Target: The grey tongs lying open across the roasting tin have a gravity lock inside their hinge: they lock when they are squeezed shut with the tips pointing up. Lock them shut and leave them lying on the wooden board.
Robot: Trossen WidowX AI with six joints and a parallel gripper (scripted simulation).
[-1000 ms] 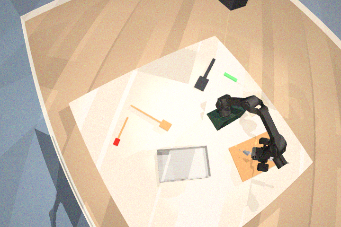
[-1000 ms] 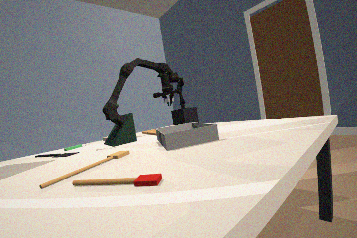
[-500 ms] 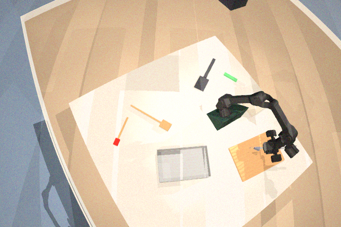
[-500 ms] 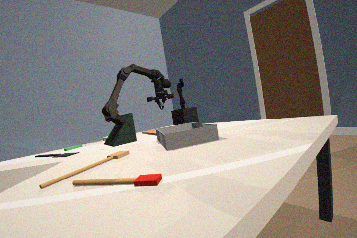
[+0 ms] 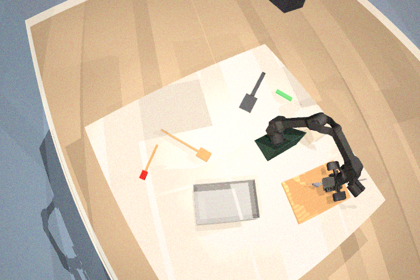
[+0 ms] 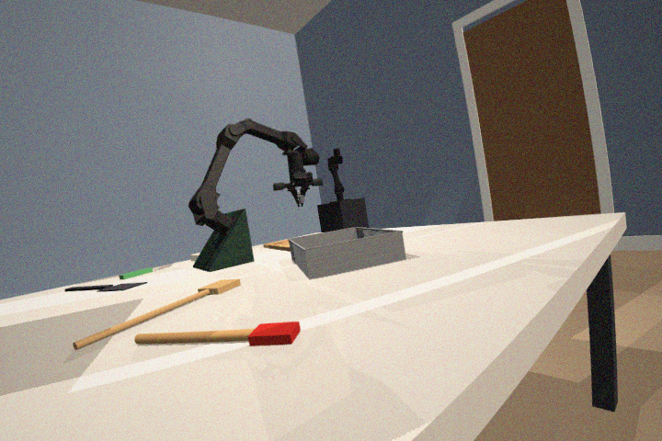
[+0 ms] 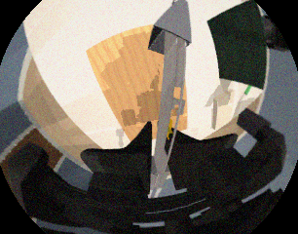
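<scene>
Right now my gripper tip is 14 cm above the wooden board. From my gripper tip the other things lie so: green-handled tool: 23 cm behind, 53 cm to the right, 14 cm below; grey roasting tin: 45 cm ahead, 24 cm to the right, 12 cm below; pale tile: 23 cm behind, 30 cm to the right, 13 cm below.
</scene>
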